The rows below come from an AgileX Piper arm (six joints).
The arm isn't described. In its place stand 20 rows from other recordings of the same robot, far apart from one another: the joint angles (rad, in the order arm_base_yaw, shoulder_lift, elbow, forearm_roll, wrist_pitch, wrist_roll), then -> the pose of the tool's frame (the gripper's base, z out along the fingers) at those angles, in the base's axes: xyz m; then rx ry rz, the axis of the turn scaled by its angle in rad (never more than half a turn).
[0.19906, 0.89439, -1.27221, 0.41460, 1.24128, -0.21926] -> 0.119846 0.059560 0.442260 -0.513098 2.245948 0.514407
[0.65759, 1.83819, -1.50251, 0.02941, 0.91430, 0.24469] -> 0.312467 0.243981 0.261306 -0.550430 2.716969 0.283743
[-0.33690, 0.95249, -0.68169, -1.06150, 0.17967, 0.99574] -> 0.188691 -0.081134 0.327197 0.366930 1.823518 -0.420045
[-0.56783, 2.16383, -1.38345, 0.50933, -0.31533, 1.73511] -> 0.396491 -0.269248 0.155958 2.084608 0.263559 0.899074
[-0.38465, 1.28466, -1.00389, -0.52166, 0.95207, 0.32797] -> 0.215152 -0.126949 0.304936 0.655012 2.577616 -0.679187
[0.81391, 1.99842, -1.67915, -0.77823, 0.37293, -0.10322] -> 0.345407 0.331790 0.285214 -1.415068 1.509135 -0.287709
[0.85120, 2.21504, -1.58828, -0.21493, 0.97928, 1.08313] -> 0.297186 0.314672 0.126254 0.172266 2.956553 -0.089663
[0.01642, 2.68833, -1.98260, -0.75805, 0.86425, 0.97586] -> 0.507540 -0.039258 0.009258 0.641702 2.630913 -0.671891
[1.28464, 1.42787, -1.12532, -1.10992, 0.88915, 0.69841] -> 0.144537 0.267010 0.332964 -1.104471 1.751201 -0.230659
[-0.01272, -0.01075, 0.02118, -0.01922, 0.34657, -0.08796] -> 0.053220 -0.001271 0.175481 -0.081319 1.839656 -0.089165
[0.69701, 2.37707, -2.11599, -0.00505, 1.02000, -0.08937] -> 0.394989 0.330170 0.184268 -1.066129 2.563690 0.152056
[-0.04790, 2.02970, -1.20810, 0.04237, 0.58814, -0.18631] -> 0.382617 -0.016200 0.119182 -0.153326 2.887769 -0.002078
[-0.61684, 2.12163, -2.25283, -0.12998, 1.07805, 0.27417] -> 0.385524 -0.286134 0.350929 1.032690 2.216463 -0.320510
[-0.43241, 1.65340, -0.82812, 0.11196, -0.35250, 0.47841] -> 0.312919 -0.148291 0.214425 0.974782 1.698802 0.061656
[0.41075, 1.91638, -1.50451, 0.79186, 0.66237, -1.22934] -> 0.380279 0.209061 0.256321 -1.268037 1.966026 0.469815
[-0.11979, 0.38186, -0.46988, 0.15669, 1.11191, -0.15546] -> 0.050316 0.006767 0.257106 -0.015339 2.491629 0.089707
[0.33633, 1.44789, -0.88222, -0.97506, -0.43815, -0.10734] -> 0.291091 0.135623 0.293362 -1.314628 1.202286 -0.182652
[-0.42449, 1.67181, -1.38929, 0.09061, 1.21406, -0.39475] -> 0.305567 -0.129639 0.283496 0.080662 2.957684 0.023457
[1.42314, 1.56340, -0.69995, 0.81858, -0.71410, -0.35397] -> 0.088424 0.298691 0.226568 -0.639537 1.741293 0.796151
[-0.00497, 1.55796, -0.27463, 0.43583, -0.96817, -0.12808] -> 0.229177 -0.032789 0.157435 0.369084 1.796885 -0.239652
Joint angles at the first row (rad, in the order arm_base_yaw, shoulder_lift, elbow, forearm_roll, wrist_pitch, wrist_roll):
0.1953, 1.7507, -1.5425, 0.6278, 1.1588, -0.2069
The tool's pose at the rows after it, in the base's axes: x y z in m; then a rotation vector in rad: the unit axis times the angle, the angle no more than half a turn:
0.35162 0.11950 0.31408 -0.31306 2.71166 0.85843
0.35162 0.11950 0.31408 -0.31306 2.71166 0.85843
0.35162 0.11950 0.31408 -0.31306 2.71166 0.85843
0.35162 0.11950 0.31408 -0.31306 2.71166 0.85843
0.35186 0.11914 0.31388 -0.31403 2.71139 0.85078
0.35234 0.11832 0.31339 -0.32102 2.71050 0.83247
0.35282 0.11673 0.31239 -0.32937 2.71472 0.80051
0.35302 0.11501 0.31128 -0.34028 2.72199 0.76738
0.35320 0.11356 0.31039 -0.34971 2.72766 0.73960
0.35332 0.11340 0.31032 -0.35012 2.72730 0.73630
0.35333 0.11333 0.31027 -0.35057 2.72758 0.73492
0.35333 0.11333 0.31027 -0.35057 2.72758 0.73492
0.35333 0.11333 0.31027 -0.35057 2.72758 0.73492
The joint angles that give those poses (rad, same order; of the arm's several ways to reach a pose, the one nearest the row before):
0.1953, 1.7507, -1.5425, 0.6278, 1.1588, -0.2069
0.1953, 1.7507, -1.5425, 0.6278, 1.1588, -0.2069
0.1953, 1.7507, -1.5425, 0.6278, 1.1588, -0.2069
0.1953, 1.7507, -1.5425, 0.6278, 1.1588, -0.2069
0.1953, 1.7507, -1.5424, 0.6227, 1.1564, -0.2070
0.1954, 1.7507, -1.5425, 0.6107, 1.1521, -0.2100
0.1954, 1.7507, -1.5424, 0.5877, 1.1486, -0.2100
0.1953, 1.7507, -1.5424, 0.5629, 1.1486, -0.2100
0.1954, 1.7507, -1.5425, 0.5423, 1.1487, -0.2102
0.1953, 1.7507, -1.5425, 0.5401, 1.1475, -0.2103
0.1954, 1.7507, -1.5424, 0.5390, 1.1475, -0.2103
0.1954, 1.7507, -1.5424, 0.5390, 1.1475, -0.2103
0.1954, 1.7507, -1.5424, 0.5390, 1.1475, -0.2103

